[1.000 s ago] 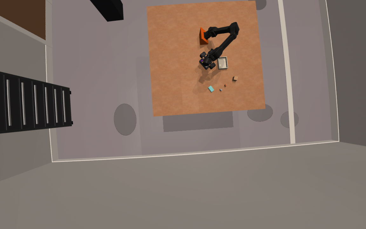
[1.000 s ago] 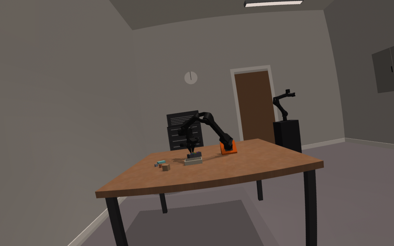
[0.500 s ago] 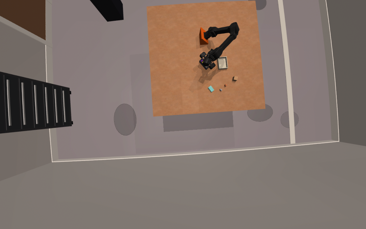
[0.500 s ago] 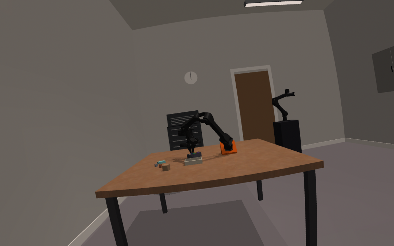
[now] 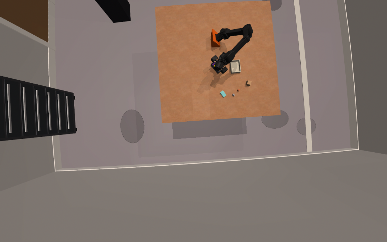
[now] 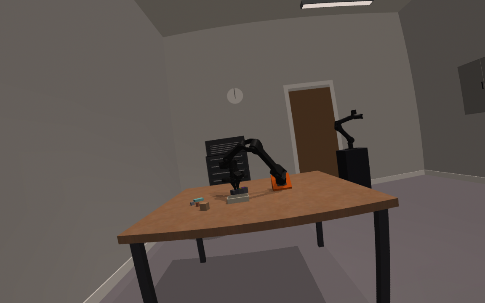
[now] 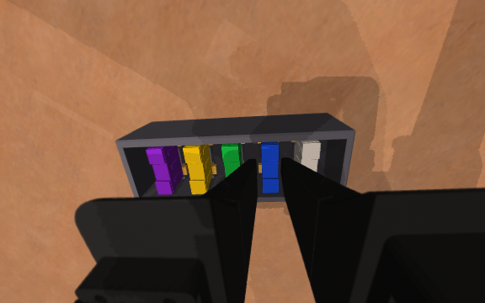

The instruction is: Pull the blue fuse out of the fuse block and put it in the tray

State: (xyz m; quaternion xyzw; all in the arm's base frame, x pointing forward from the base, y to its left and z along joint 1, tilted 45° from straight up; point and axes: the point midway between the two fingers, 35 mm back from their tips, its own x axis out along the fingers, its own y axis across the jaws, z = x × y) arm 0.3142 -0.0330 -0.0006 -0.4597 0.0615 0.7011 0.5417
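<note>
Right now the blue fuse is 1 cm below my gripper tip. Also, from my gripper tip: white fuse 2 cm ahead, 1 cm to the left, 1 cm below; green fuse 2 cm behind, 1 cm to the right, 1 cm below; yellow fuse 3 cm behind, 2 cm to the right, 1 cm below.
</note>
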